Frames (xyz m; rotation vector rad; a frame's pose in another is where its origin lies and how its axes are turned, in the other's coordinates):
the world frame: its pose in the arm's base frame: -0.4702 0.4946 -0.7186 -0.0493 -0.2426 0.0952
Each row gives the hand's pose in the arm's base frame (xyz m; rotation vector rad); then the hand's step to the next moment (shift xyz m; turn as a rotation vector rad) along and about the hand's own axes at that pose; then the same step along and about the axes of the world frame.
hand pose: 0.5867 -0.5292 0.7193 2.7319 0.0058 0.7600
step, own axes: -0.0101 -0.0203 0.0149 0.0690 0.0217 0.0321
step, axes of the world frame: -0.0037 0.0155 -0.0220 0.0725 -0.0314 -0.0043
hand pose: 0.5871 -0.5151 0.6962 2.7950 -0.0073 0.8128
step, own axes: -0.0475 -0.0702 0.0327 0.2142 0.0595 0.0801
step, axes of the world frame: -0.0276 0.0636 -0.0587 0.2202 -0.0856 0.0035
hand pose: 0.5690 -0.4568 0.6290 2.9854 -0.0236 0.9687
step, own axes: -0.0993 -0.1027 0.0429 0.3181 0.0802 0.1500
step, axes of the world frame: -0.0635 0.1134 -0.0732 0.3396 -0.1193 -0.0233
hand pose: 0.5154 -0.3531 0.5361 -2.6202 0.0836 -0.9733
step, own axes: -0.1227 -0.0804 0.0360 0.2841 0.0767 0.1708
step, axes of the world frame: -0.0800 0.1179 -0.0502 0.3205 -0.1009 -0.0533
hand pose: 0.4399 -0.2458 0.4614 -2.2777 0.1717 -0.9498
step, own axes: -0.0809 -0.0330 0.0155 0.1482 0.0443 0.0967
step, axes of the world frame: -0.0529 0.0686 -0.0192 0.1712 -0.0521 -0.0355
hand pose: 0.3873 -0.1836 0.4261 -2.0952 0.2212 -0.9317
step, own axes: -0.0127 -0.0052 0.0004 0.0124 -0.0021 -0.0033
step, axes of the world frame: -0.0091 0.0103 -0.0004 0.0077 -0.0073 0.0076
